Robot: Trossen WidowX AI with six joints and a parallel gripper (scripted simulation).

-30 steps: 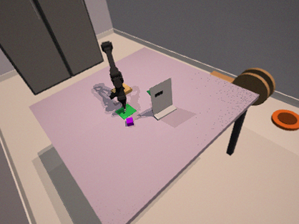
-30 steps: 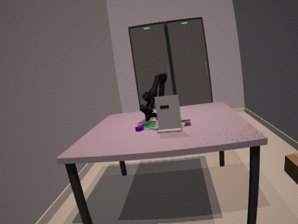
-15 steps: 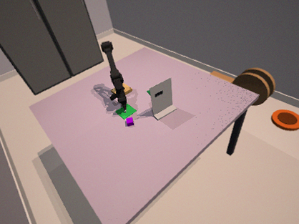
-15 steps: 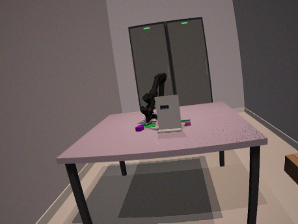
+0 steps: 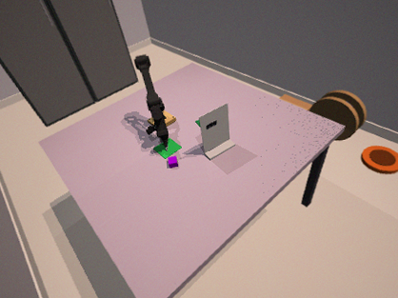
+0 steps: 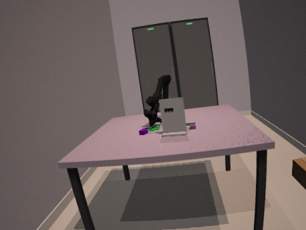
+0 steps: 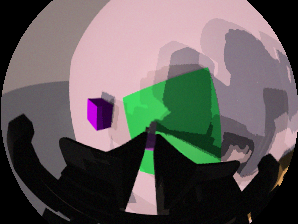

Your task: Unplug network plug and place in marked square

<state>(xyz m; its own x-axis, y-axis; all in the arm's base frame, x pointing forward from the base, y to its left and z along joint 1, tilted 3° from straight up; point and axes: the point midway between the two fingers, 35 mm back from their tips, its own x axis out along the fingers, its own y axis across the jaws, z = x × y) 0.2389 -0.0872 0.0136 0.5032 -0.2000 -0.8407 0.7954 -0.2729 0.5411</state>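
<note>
Right now the network plug is right at my gripper tip. Round my gripper tip: panel 18 cm ahead, 21 cm to the left, 9 cm above; green marked square 1 cm behind, 1 cm to the left, 2 cm below.
</note>
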